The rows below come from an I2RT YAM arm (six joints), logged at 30 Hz.
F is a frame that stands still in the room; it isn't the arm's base.
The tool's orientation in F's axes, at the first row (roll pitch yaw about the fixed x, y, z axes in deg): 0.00, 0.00, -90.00
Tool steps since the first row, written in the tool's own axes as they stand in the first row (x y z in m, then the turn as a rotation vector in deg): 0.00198, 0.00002, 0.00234, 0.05, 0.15, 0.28; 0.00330, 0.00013, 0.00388, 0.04, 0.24, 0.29; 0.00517, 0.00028, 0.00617, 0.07, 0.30, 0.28; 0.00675, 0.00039, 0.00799, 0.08, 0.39, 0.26; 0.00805, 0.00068, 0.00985, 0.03, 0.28, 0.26; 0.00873, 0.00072, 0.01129, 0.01, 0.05, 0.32; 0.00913, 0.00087, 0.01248, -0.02, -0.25, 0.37
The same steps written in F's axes. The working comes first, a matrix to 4 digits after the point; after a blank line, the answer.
The tool's axes in the first row as the columns of a matrix, in F's axes (used below as rounded here):
0.0000, 1.0000, 0.0000
-1.0000, 0.0000, 0.0000
0.0000, 0.0000, 1.0000

0.00002, -0.00198, 0.00234, 0.15, -0.05, 0.28; 0.00013, -0.00330, 0.00388, 0.24, -0.04, 0.29; 0.00028, -0.00517, 0.00617, 0.30, -0.07, 0.28; 0.00039, -0.00675, 0.00799, 0.39, -0.08, 0.26; 0.00068, -0.00805, 0.00985, 0.28, -0.03, 0.26; 0.00072, -0.00873, 0.01129, 0.05, -0.01, 0.32; 0.00087, -0.00913, 0.01248, -0.25, 0.02, 0.37
